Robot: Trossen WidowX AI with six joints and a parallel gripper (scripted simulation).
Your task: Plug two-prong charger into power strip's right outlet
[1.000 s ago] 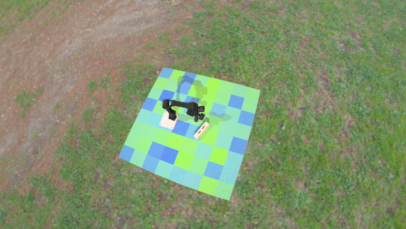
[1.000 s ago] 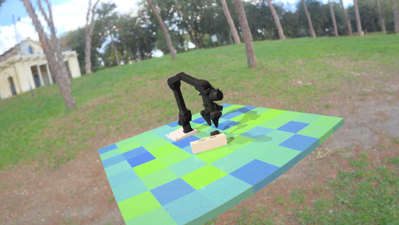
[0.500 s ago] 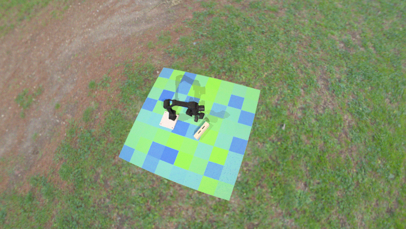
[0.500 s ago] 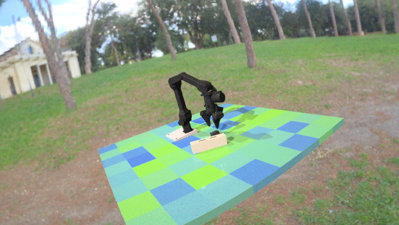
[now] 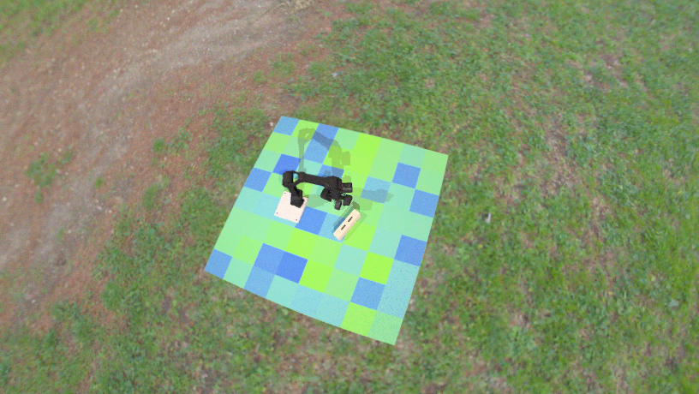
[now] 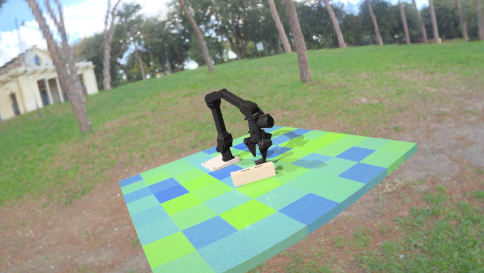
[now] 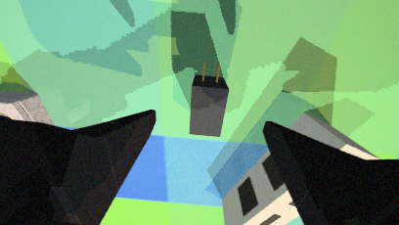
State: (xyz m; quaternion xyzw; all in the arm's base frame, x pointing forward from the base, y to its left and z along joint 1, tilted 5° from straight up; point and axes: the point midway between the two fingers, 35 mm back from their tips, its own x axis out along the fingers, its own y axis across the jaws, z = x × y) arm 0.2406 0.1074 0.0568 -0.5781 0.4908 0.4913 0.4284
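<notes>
Now: the two-prong charger 20 mm to the left of my gripper tip and 30 mm below it.
</notes>
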